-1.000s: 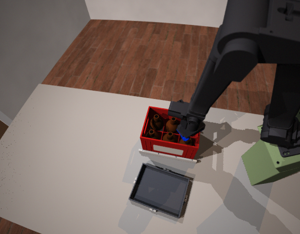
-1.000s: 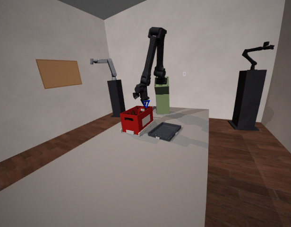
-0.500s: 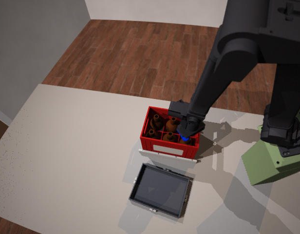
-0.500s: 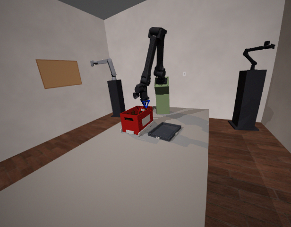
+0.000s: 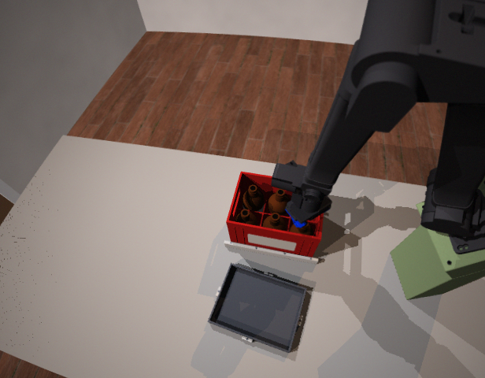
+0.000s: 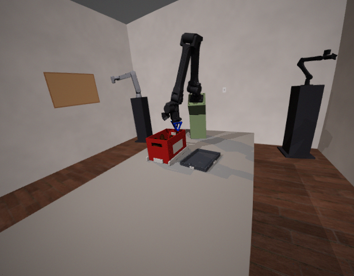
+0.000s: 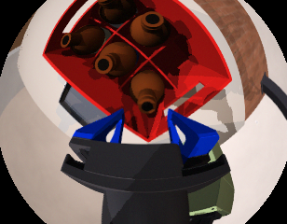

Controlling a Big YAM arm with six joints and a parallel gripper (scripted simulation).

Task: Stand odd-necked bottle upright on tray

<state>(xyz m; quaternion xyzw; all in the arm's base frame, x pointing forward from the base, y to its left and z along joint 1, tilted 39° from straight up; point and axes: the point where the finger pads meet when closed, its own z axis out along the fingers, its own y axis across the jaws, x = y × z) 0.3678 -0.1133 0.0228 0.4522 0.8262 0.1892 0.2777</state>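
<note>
My hand is 7 cm short of the crate, 6 cm to the left of it and 11 cm above it. From my hand the other things lie so: dark grey tray (13 cm ahead, 21 cm to the left, 18 cm below); then brown bottle (17 cm ahead, 3 cm to the right, 10 cm below).
</note>
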